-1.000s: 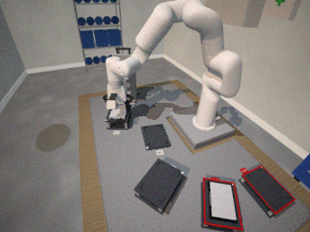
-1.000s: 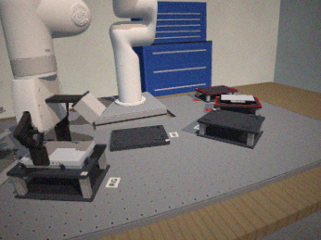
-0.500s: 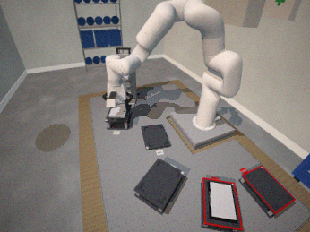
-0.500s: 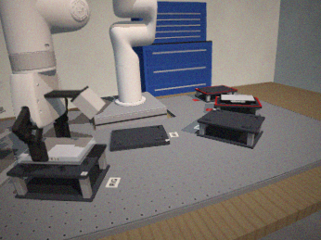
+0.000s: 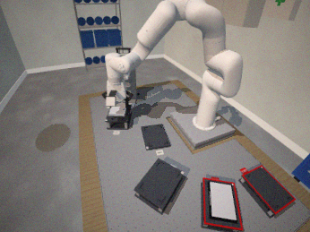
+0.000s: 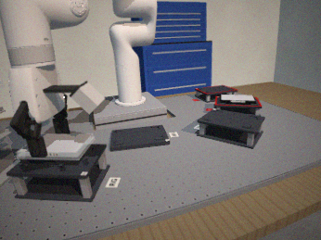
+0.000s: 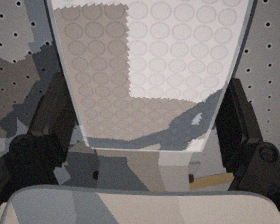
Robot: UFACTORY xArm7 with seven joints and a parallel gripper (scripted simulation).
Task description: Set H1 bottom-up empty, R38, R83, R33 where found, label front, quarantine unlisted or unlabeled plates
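My hand is 10 mm to the right of the raised regrip nest RG and 40 mm above it. Round my hand: deck label H1: 60 mm ahead, 150 mm to the right, 100 mm below; white well plate: 10 mm to the left, 10 mm below; RG label: 40 mm ahead, 110 mm to the left, 100 mm below.
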